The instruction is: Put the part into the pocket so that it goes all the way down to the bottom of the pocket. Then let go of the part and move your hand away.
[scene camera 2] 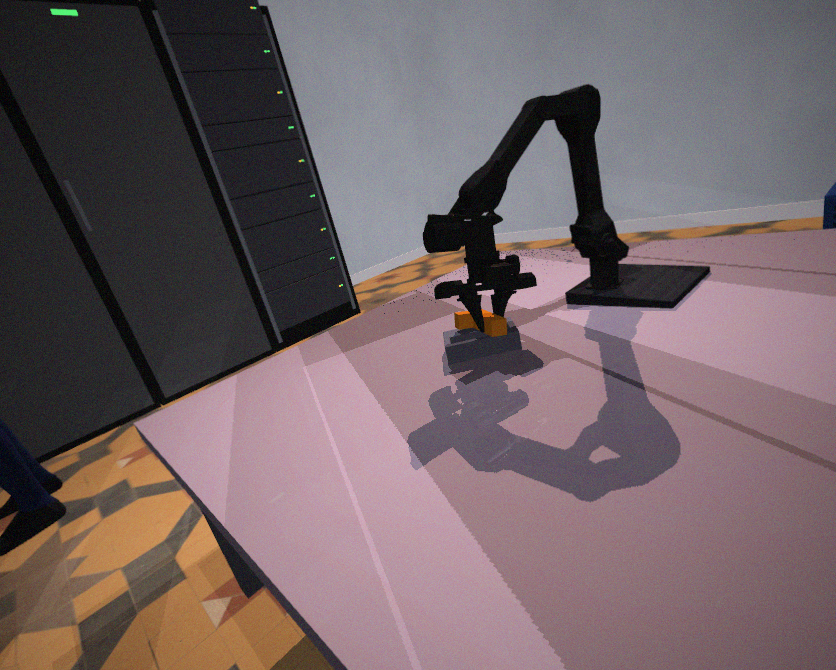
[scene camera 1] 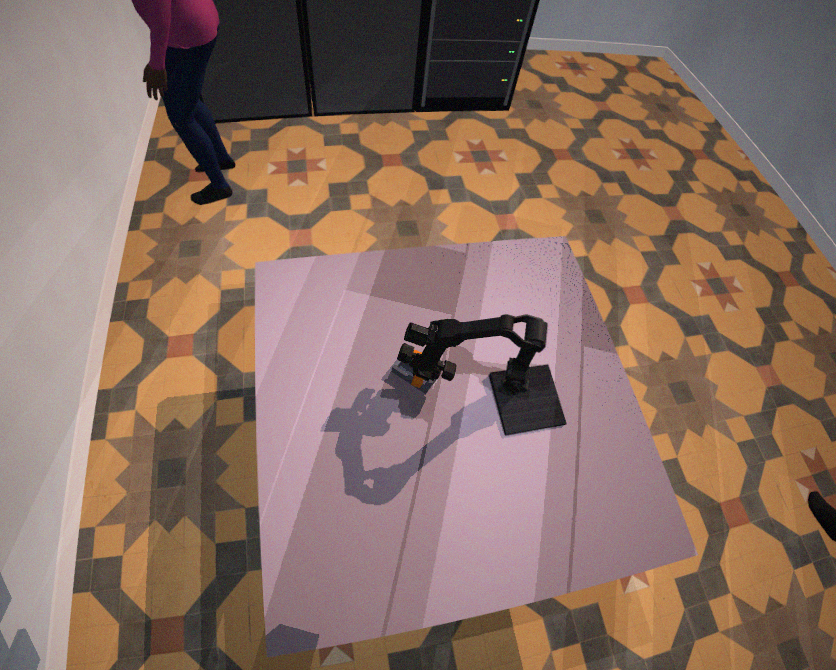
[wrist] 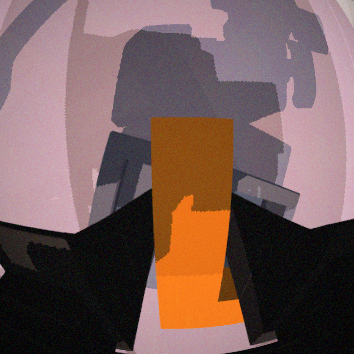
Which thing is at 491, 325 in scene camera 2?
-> An orange part.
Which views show the gripper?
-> Scene camera 2, scene camera 1 and the wrist view: all of them.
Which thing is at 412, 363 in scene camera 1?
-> The gripper.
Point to a grey pocket block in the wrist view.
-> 125, 171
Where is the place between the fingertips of the gripper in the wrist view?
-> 186, 195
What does the gripper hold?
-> An orange part.
